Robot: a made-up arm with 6 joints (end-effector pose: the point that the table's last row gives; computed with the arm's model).
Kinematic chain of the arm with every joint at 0, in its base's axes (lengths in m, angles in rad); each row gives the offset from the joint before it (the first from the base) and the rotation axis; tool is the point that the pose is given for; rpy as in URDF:
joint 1: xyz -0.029 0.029 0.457 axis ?
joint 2: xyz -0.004 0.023 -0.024 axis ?
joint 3: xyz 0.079 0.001 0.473 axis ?
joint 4: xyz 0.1 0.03 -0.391 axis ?
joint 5: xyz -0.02 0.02 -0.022 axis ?
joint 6: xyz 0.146 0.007 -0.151 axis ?
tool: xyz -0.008 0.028 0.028 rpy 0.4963 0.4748 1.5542
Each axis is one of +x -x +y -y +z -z.
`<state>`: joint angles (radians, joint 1 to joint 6).
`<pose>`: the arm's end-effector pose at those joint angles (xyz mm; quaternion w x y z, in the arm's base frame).
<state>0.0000 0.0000 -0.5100 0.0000 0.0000 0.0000</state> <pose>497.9 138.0 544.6 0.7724 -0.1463 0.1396 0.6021</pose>
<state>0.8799 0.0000 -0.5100 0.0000 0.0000 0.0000</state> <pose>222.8 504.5 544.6 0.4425 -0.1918 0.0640 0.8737</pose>
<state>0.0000 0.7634 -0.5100 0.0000 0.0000 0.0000</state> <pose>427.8 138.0 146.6 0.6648 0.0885 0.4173 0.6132</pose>
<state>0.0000 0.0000 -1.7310 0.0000 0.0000 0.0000</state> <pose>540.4 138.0 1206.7 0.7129 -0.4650 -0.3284 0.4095</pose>
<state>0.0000 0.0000 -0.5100 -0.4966 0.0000 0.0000</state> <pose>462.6 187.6 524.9 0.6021 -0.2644 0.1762 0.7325</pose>
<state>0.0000 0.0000 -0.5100 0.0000 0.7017 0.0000</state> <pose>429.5 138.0 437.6 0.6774 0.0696 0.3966 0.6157</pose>
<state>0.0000 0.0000 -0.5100 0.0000 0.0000 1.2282</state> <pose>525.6 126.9 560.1 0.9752 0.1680 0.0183 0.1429</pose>
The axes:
joint 1: +z
joint 2: +y
joint 3: +y
joint 4: -z
joint 5: +y
joint 6: -z

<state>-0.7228 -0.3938 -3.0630 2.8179 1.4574 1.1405</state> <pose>-383.7 408.0 1393.1 0.2293 0.3323 -0.1743 0.8981</pose>
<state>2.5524 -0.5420 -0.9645 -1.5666 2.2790 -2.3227</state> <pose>-162.7 292.4 948.1 0.6770 0.5786 -0.4539 0.0280</pose>
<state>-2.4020 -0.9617 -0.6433 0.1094 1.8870 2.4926</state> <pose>-113.8 -162.3 699.4 0.1879 -0.3254 0.1831 0.9084</pose>
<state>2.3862 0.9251 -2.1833 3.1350 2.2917 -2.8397</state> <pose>-749.6 628.7 812.3 0.0952 0.6006 -0.7833 0.1287</pose>
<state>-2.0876 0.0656 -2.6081 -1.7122 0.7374 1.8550</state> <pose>-159.3 -355.8 1452.6 0.2201 -0.7234 0.1272 -0.6419</pose>
